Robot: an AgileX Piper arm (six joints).
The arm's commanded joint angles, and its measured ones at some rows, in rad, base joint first. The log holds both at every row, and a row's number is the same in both.
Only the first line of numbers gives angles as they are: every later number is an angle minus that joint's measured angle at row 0.
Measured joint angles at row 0:
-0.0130 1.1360 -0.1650 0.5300 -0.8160 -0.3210
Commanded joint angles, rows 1 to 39:
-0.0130 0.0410 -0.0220 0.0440 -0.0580 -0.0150
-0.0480 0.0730 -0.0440 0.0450 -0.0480 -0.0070
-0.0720 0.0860 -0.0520 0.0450 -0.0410 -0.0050
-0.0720 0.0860 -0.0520 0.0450 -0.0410 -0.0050
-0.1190 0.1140 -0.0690 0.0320 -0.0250 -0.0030
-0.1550 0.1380 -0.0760 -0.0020 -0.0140 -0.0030
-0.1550 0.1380 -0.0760 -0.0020 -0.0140 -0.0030
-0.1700 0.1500 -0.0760 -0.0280 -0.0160 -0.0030
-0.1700 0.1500 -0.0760 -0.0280 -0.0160 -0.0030
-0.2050 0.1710 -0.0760 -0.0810 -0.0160 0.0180
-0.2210 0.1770 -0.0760 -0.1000 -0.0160 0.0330
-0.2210 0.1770 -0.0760 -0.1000 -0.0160 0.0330
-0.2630 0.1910 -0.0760 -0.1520 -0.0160 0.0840
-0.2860 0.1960 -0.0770 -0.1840 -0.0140 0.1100
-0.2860 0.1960 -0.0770 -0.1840 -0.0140 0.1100
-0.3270 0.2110 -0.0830 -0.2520 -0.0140 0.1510
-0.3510 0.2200 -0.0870 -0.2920 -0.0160 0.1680
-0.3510 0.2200 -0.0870 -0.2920 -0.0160 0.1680
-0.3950 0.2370 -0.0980 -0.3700 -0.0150 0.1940
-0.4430 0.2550 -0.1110 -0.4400 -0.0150 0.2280
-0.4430 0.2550 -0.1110 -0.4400 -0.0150 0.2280
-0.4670 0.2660 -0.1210 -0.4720 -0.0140 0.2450
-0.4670 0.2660 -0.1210 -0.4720 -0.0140 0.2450
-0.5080 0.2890 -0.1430 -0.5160 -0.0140 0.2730
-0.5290 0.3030 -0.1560 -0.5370 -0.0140 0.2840
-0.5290 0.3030 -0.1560 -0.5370 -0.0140 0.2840
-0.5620 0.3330 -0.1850 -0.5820 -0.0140 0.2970
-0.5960 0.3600 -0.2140 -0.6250 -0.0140 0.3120
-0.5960 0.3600 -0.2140 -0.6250 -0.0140 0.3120
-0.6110 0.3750 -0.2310 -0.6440 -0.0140 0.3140
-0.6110 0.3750 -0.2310 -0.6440 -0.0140 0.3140
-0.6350 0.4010 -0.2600 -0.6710 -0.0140 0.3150
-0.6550 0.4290 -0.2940 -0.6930 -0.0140 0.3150
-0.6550 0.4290 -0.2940 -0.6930 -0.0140 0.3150
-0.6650 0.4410 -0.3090 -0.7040 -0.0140 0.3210
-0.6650 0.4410 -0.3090 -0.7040 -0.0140 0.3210
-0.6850 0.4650 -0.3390 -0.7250 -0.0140 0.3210
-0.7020 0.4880 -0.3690 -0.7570 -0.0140 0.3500
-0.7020 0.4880 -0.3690 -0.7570 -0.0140 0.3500
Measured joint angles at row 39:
-0.6770 0.4660 -0.3270 -0.7100 -0.0070 0.3210
